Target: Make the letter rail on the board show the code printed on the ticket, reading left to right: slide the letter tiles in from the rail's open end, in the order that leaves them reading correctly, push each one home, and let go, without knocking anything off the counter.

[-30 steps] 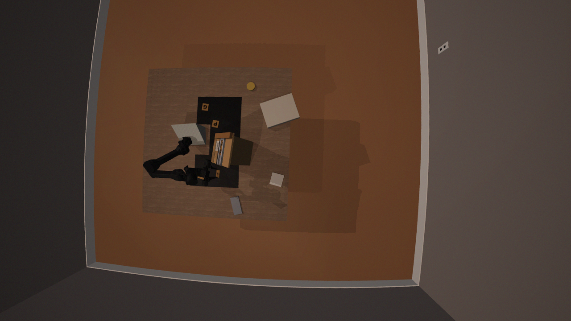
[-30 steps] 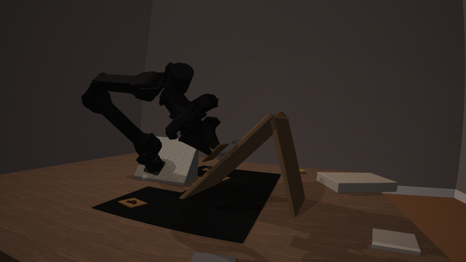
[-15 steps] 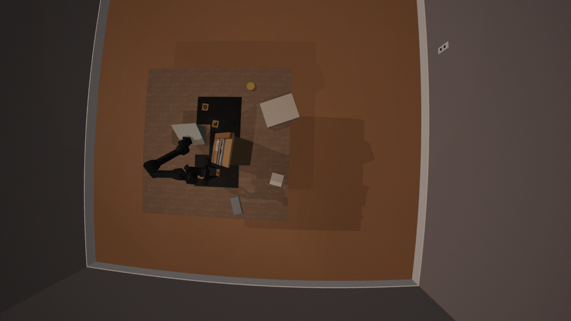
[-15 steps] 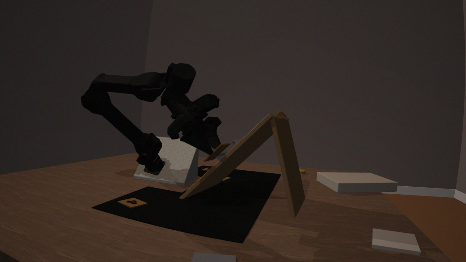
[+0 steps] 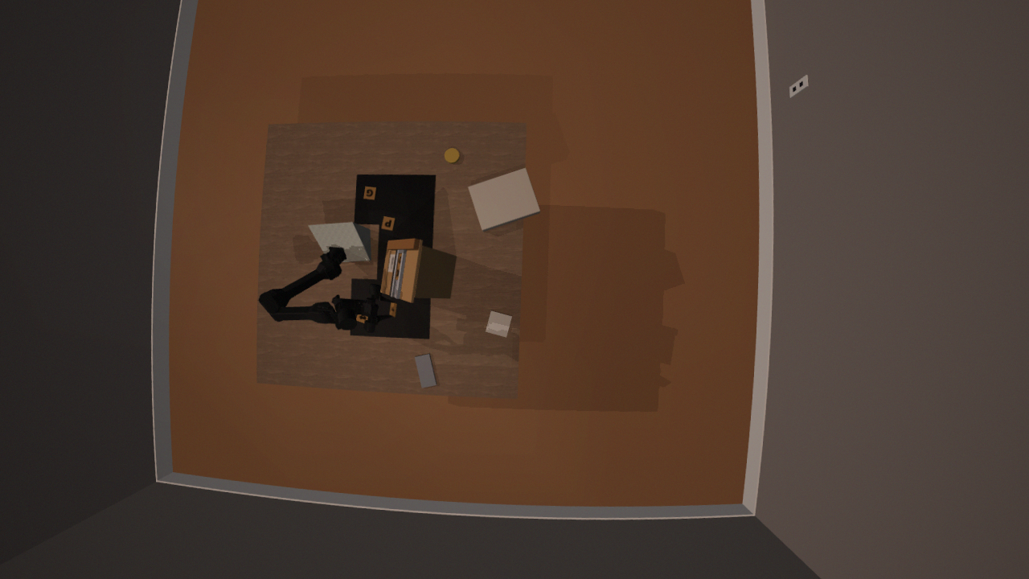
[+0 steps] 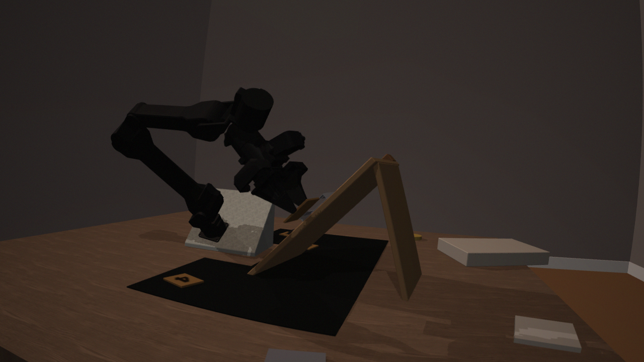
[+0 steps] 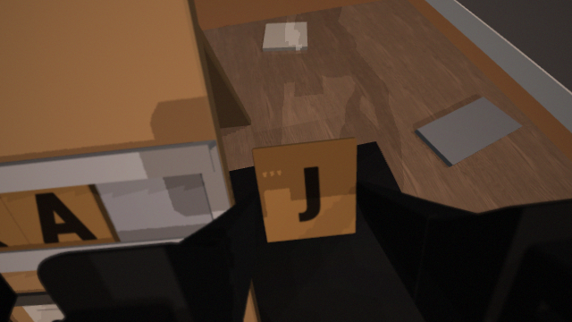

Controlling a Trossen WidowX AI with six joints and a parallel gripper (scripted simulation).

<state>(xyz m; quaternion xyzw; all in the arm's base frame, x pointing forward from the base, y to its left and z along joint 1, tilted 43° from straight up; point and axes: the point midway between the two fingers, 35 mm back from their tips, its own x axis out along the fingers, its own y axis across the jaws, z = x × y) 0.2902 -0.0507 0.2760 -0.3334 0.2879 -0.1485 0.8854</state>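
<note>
My gripper tip is 20 cm to the right of the q tile and 2 cm short of it. The rest, counted from my gripper tip: white ticket 19 cm to the left, 8 cm below, 5 cm behind; then j tile right at my gripper tip; then 4 tile 21 cm behind, 15 cm below, 6 cm to the right.
</note>
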